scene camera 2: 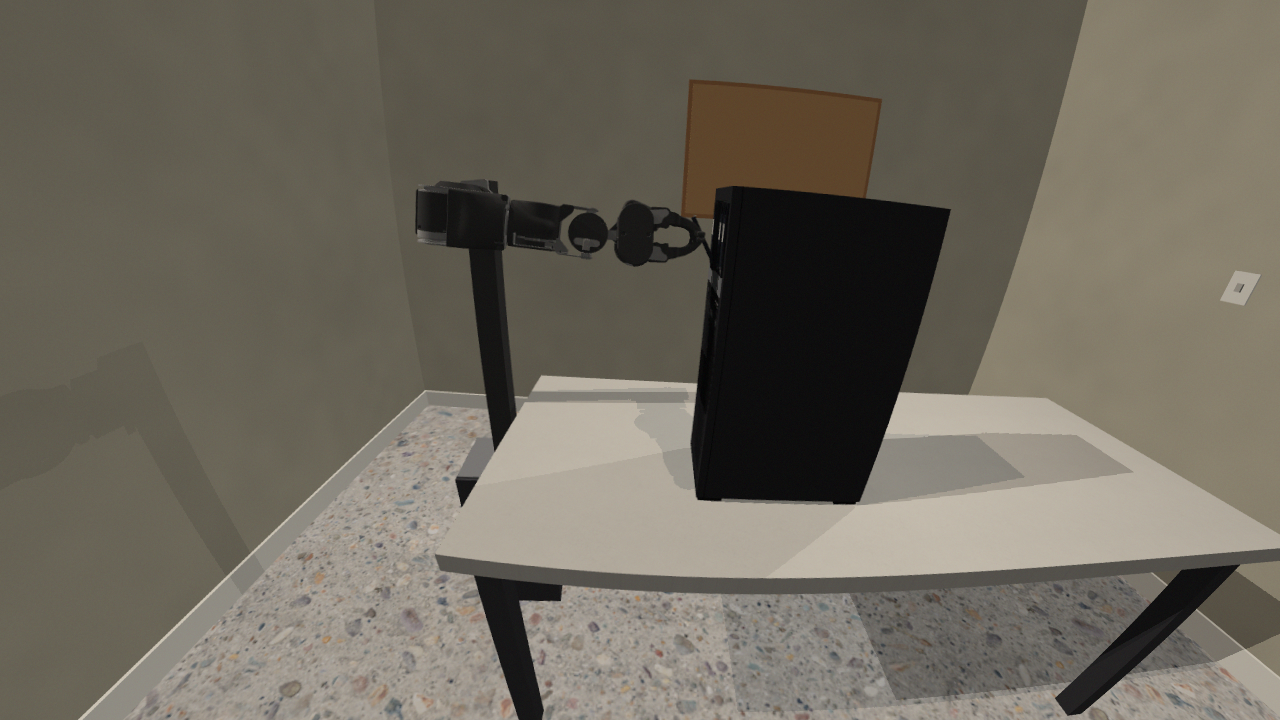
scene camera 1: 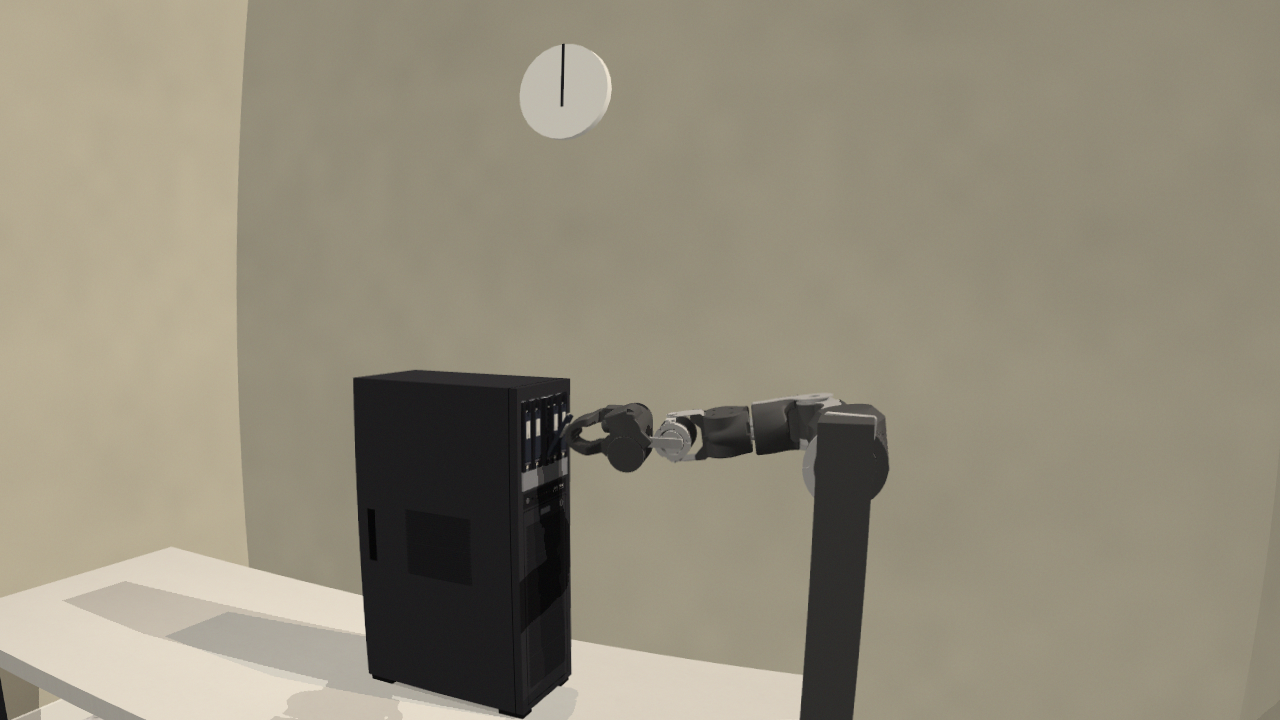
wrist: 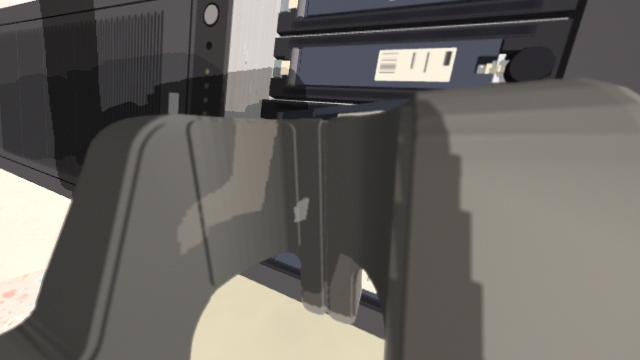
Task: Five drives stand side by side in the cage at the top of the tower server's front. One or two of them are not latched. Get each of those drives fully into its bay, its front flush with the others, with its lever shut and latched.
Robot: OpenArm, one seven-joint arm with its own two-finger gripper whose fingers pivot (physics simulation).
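Observation:
The black tower server (scene camera 1: 438, 537) (scene camera 2: 805, 358) stands upright on the table. Its drives (scene camera 1: 529, 447) show side by side at the top front in scene camera 1. A dark lever (scene camera 1: 567, 420) (scene camera 2: 706, 246) stands out at a slant from the cage, its upper end away from the front. My gripper (scene camera 1: 569, 438) (scene camera 2: 699, 237) (wrist: 338, 214) is shut and empty, with its fingertips at this lever. In the wrist view, a labelled drive (wrist: 340, 65) shows with its lever lying along its front. My fingers hide most of the neighbouring drive, and its seating cannot be told.
The white table (scene camera 1: 179, 582) (scene camera 2: 590, 528) carries the server. The arm's dark post (scene camera 1: 836, 573) (scene camera 2: 492, 340) stands in front of the server, beyond the table's edge. The server's lower front panel (wrist: 130, 60) lies left of the drives in the wrist view.

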